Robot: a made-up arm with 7 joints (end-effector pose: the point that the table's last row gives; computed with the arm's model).
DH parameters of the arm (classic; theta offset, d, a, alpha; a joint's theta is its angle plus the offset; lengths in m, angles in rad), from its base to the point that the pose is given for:
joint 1: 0 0.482 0 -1.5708
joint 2: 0 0 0 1.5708
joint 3: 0 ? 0.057 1.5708
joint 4: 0 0 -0.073 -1.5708
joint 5: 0 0.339 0 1.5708
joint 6: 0 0 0.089 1.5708
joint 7: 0 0 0 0
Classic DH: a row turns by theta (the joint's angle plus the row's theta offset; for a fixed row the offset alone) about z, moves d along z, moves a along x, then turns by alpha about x.
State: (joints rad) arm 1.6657 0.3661 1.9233 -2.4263 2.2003 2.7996 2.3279
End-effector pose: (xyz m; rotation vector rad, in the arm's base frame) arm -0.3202 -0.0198 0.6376 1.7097 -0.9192 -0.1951
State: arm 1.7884 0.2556 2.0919 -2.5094 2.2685 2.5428 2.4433
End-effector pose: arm -0.2724 -0.1343 0.6180 1.6925 -0.6701 0.1392
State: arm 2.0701 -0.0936 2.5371 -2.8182 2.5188 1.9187 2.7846
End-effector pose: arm -0.0417 -0.2355 0.4912 1.8071 -0.5075 1.0749
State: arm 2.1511 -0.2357 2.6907 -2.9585 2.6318 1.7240 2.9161
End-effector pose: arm 0.0164 -0.1907 0.4449 1.9169 -0.6297 1.3049
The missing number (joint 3, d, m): 0.412
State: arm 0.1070 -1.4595 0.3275 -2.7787 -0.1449 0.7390 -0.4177
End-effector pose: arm -0.0256 0.0549 0.6835 2.6015 0.5058 -0.8644
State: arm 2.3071 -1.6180 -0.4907 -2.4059 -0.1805 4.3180 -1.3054
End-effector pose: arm 0.3090 -0.1326 0.7428 -0.5155 0.3342 -2.2571
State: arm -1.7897 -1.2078 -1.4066 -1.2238 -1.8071 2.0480 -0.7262
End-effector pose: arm -0.2902 0.6127 0.8021 0.3785 -2.5735 -1.2033
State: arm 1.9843 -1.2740 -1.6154 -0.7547 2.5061 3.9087 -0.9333
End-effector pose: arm 0.4573 -0.4713 0.6197 -0.2907 1.9506 -0.0385
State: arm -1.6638 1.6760 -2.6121 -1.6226 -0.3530 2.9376 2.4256
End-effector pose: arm -0.2919 -0.5570 0.7711 -0.2604 -0.3942 0.3115
